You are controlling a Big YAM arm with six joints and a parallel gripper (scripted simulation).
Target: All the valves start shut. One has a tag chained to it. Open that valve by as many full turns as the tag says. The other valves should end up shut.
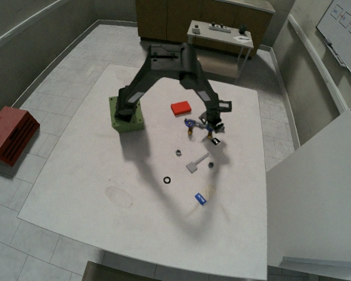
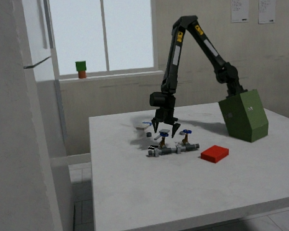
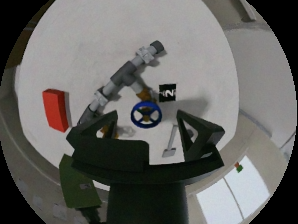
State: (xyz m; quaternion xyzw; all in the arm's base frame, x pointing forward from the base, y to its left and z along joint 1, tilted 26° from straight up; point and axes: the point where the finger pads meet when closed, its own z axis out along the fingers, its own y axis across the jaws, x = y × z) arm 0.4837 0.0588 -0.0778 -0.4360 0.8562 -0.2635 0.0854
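The small black tag lies 80 mm below my hand, 50 mm ahead of it and 30 mm to the right of it. The rest, counted from my hand: grey paddle-shaped tool: 200 mm to the right, 80 mm below, 50 mm behind; red block: 200 mm behind, 170 mm to the left, 70 mm below; blue card: 370 mm to the right, 80 mm below, 20 mm ahead.
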